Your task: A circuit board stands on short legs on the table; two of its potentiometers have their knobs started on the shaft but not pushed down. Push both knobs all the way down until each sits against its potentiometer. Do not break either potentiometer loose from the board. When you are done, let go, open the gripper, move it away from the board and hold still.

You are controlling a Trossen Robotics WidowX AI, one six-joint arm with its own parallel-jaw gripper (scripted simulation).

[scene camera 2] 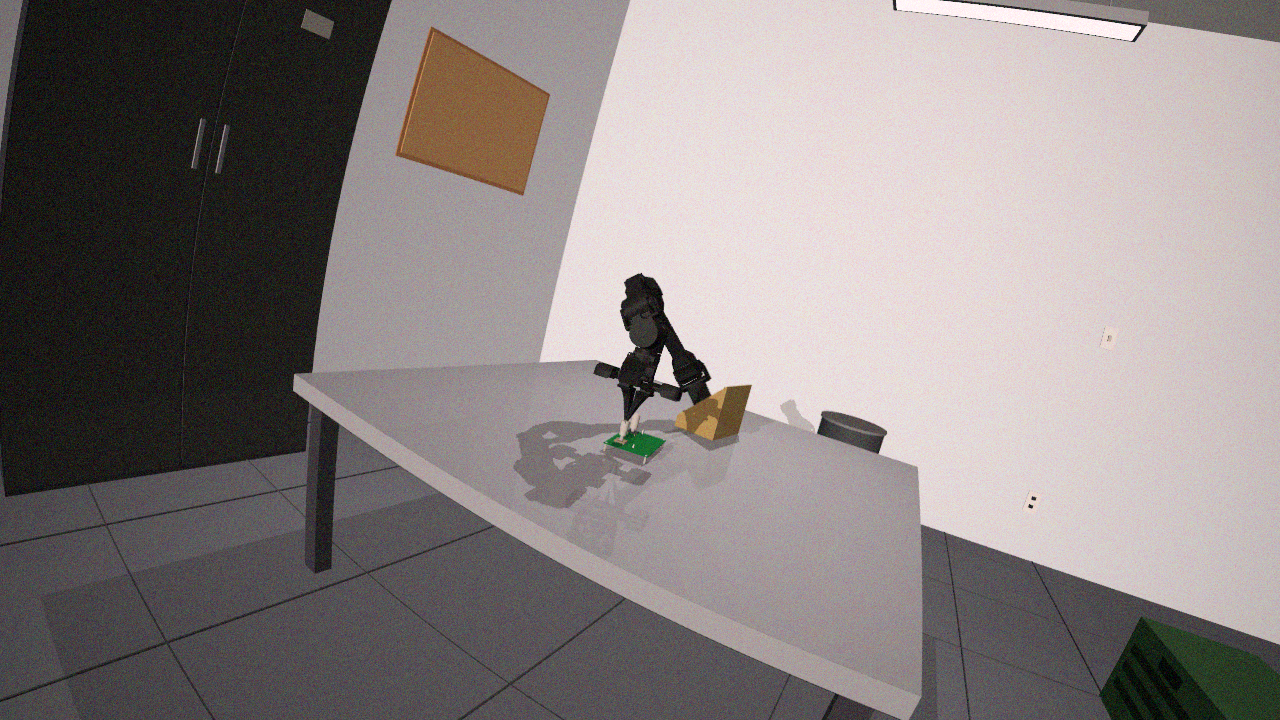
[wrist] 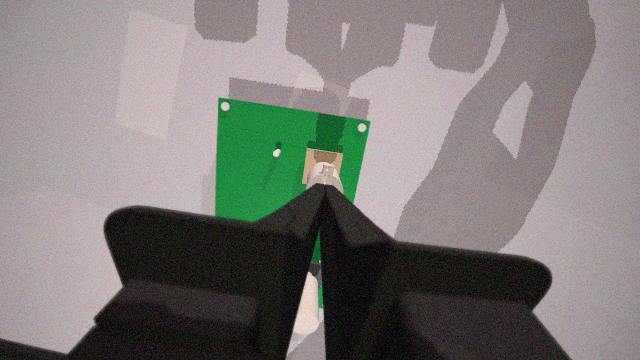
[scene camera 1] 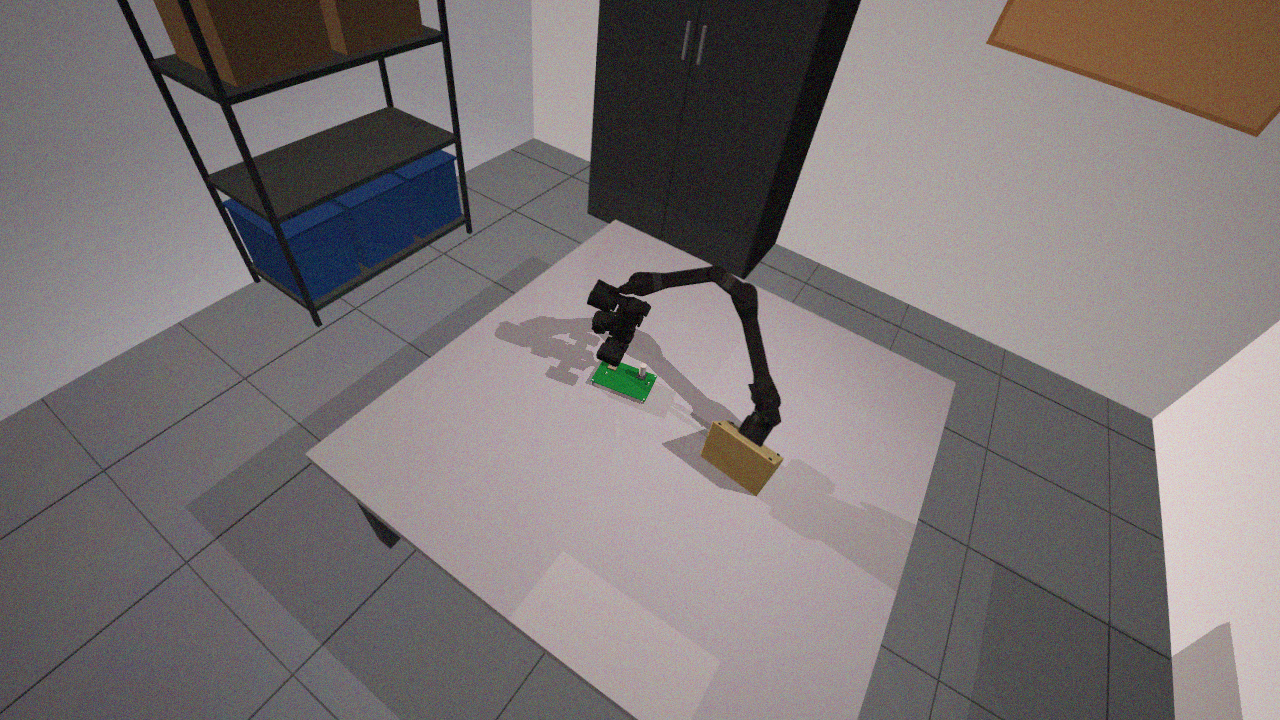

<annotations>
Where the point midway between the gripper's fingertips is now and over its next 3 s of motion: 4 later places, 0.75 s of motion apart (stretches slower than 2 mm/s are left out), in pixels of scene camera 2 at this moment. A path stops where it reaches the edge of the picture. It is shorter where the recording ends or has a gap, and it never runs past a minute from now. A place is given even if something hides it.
My gripper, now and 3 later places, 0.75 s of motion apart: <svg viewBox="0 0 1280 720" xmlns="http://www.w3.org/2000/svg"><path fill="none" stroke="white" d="M626 420L626 421L626 419L647 407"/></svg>
</annotations>
